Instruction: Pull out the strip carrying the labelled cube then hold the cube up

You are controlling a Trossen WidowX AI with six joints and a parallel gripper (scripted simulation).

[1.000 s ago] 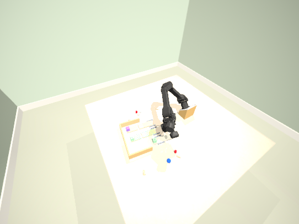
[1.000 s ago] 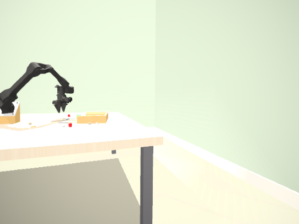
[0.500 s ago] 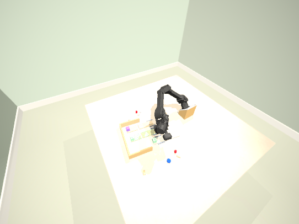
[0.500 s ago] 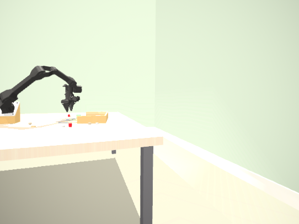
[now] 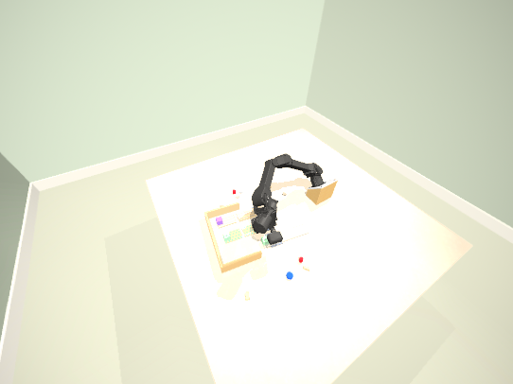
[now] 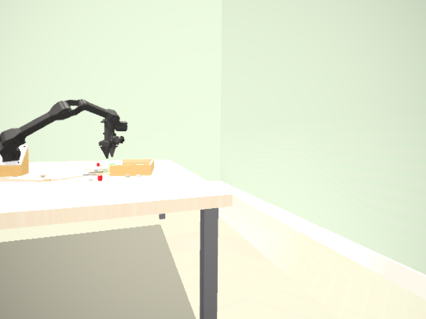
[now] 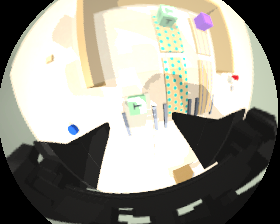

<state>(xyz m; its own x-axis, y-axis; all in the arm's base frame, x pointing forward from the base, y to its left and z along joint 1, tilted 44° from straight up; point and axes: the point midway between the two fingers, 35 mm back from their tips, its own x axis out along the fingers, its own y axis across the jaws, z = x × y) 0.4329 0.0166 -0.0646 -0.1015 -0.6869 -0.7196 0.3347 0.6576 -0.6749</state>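
Now: the teal-dotted strip 100 mm to the right of my gripper tip and 60 mm below it.
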